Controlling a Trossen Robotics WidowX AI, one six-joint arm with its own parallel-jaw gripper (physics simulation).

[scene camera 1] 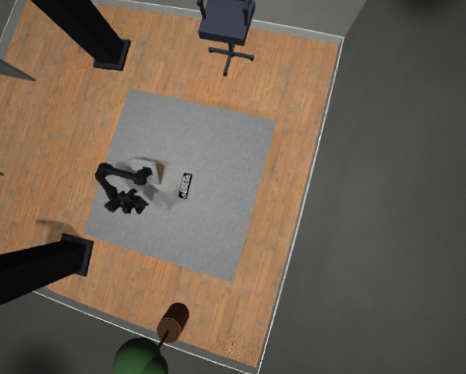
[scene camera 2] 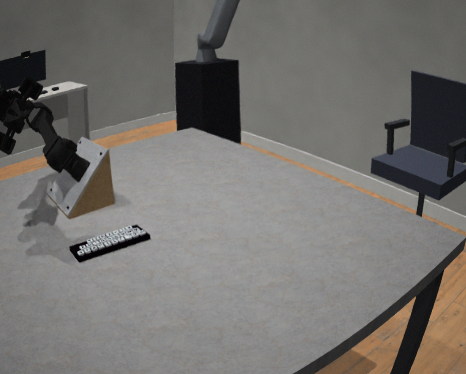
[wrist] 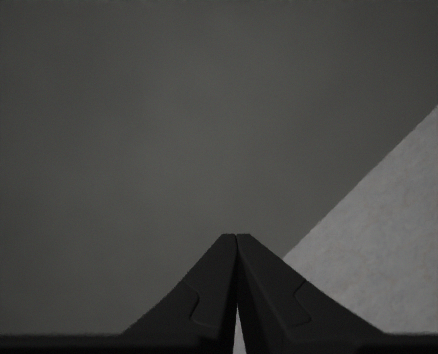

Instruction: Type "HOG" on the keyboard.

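Pixels of known places: gripper, fingertip midpoint: (scene camera 1: 148, 205) (scene camera 2: 21, 118) (wrist: 235, 247); arm's base, link origin: (scene camera 1: 147, 170) (scene camera 2: 80, 170).
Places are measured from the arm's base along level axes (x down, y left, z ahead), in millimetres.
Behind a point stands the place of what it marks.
Observation:
A small black keyboard with white keys (scene camera 1: 185, 186) @(z 287, x 86, y -61 mm) (scene camera 2: 110, 242) @(z 295, x 84, y -56 mm) lies flat on the grey table (scene camera 1: 220, 145) @(z 492, x 97, y 314 mm) (scene camera 2: 275, 225) @(z 455, x 97, y 296 mm) (wrist: 390, 250) @(z 602, x 97, y -218 mm), in front of the arm's base. Single letters on its keys are too small to read. My gripper (scene camera 1: 146, 204) @(z 197, x -233, y -218 mm) (wrist: 235, 247) @(z 197, x -233, y -218 mm) is shut and empty, with its fingertips meeting in the wrist view. It is raised above the table, to the left of the keyboard in the first scene view and apart from it. In the second scene view the gripper is at the left edge and its fingertips are hard to make out. The keyboard does not show in the wrist view.
The arm's wedge-shaped mount (scene camera 1: 160, 174) @(z 77, x 58, y -8 mm) (scene camera 2: 95, 192) @(z 77, x 47, y 10 mm) stands on the table behind the keyboard. A dark blue office chair (scene camera 1: 226, 22) (scene camera 2: 420, 162), black pedestals (scene camera 1: 112, 55) (scene camera 2: 207, 100) and a brown plant pot (scene camera 1: 173, 322) stand off the table.

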